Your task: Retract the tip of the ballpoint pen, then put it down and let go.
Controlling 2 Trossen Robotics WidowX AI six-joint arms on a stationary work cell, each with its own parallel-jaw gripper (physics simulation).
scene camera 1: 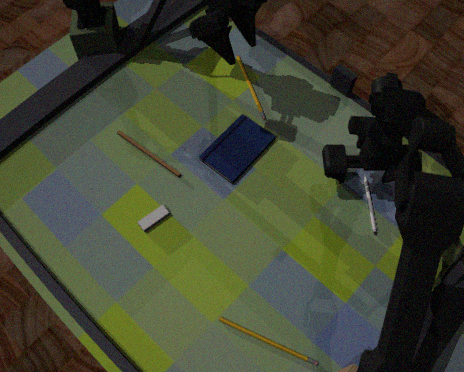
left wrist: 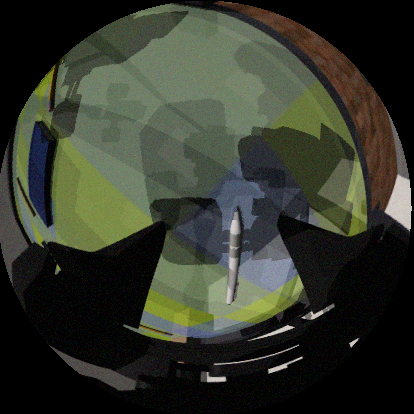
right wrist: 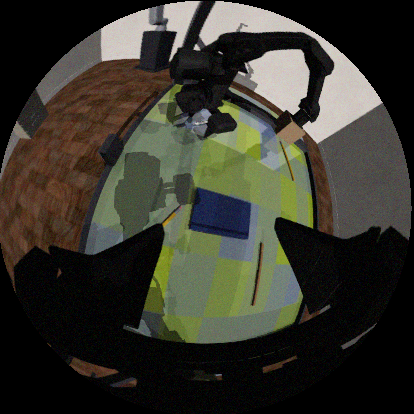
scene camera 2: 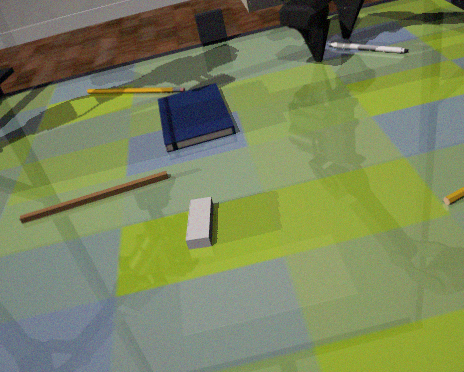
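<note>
My right gripper open, holding nothing; visible in the right wrist view. My left gripper visible in scene camera 2, the left wrist view and the right wrist view. A ballpoint pen here too.
</note>
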